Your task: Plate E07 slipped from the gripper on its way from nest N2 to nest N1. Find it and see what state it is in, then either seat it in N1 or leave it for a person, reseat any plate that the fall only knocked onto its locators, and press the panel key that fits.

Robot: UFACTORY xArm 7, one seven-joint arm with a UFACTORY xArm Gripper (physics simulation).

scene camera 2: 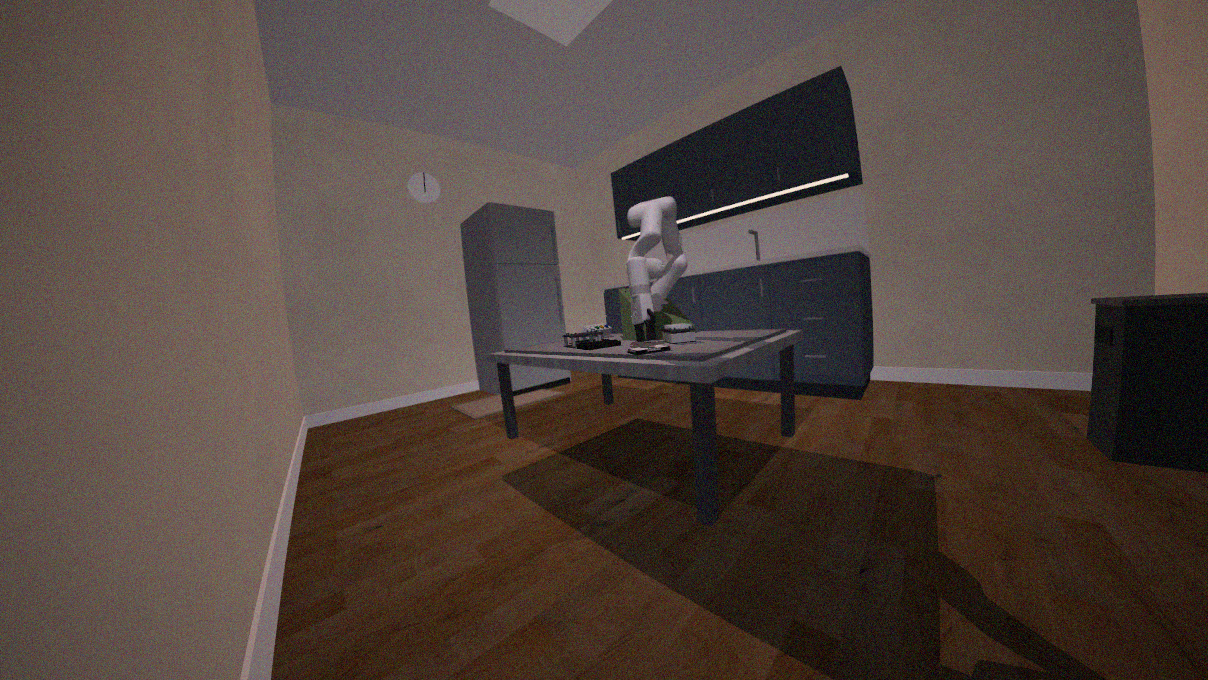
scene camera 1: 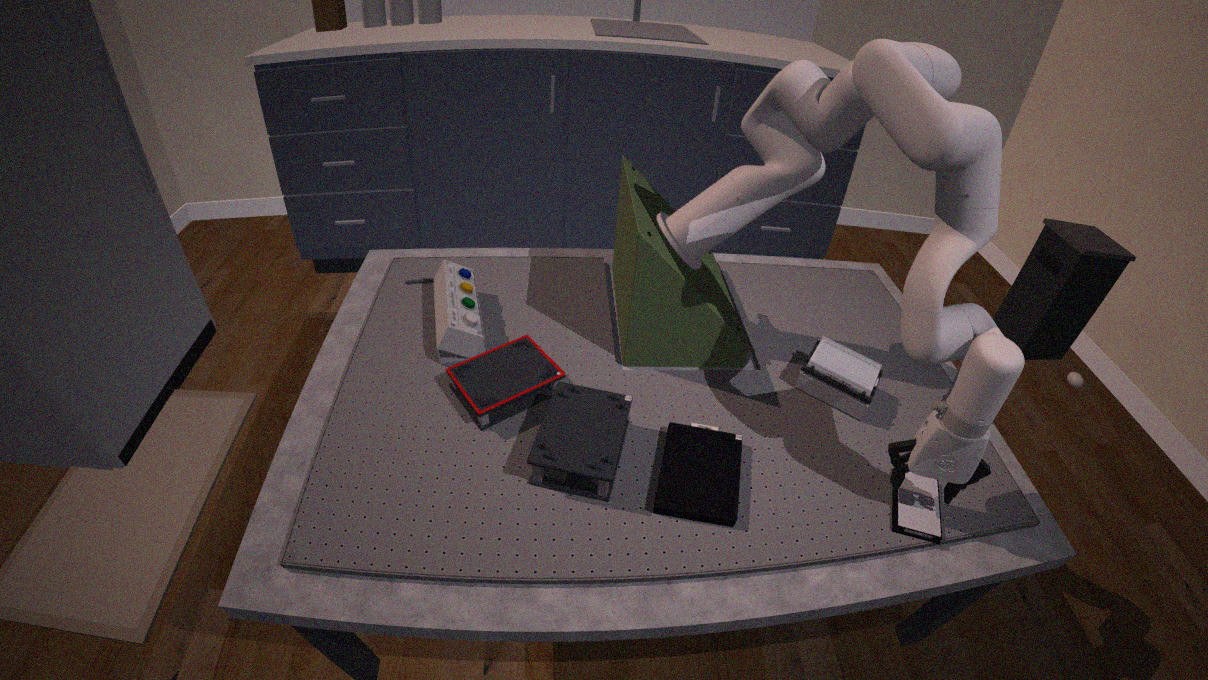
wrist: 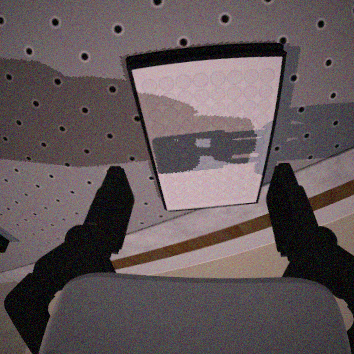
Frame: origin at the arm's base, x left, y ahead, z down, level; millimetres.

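Seen in the pictures: gripper, fingertip midpoint: (scene camera 2: 646,340) (scene camera 1: 920,491) (wrist: 198,181); arm's base, link origin: (scene camera 1: 677,242).
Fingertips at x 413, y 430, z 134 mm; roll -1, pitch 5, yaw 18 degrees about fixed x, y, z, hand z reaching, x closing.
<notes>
Pixels of each thing's top centre, then the offset from my fingertips to it. "spot": a spot on its surface instead. Level surfaces: height alone.
- plate, top centre: (wrist: 210,151) (scene camera 1: 918,500) (scene camera 2: 648,347) dx +11, dy +2, dz +24 mm
- red-outlined dark unit, top centre: (scene camera 1: 504,369) (scene camera 2: 586,333) dx -686, dy -181, dz -7 mm
- dark raised unit, top centre: (scene camera 1: 582,422) (scene camera 2: 581,331) dx -544, dy -66, dz -30 mm
- black unit, top centre: (scene camera 1: 702,466) (scene camera 2: 598,341) dx -361, dy -38, dz +12 mm
- key panel, top centre: (scene camera 1: 454,288) (scene camera 2: 596,324) dx -816, dy -339, dz -45 mm
- perforated board, surface height: dz +38 mm
- white-topped block, surface spot: (scene camera 1: 843,368) spot: dx -85, dy -259, dz -16 mm
- thin dark rod, surface spot: (scene camera 1: 419,281) spot: dx -945, dy -461, dz +34 mm
A plate (scene camera 1: 919,506) (scene camera 2: 649,348) (wrist: 215,95) with a pale top, faint round wells and a black rim lies flat on the perforated board at its front right corner. Its label does not show. My gripper (scene camera 1: 940,473) (wrist: 198,181) is open and empty above the board, beside the plate; in the wrist view the plate shows beyond and between the fingertips. A red-outlined dark unit (scene camera 1: 505,374), a dark raised unit (scene camera 1: 583,426) and a black unit (scene camera 1: 699,473) stand left to middle; I cannot tell which is N1 or N2. The key panel (scene camera 1: 448,312) has blue, yellow, green and white keys.
A green wedge mount (scene camera 1: 667,320) carries the arm at the back of the perforated board (scene camera 1: 405,523). A white-topped block (scene camera 1: 843,368) on a dark base is at the back right. A thin dark rod (scene camera 1: 419,281) lies by the panel. The table edge (scene camera 1: 574,608) runs along the front.
</notes>
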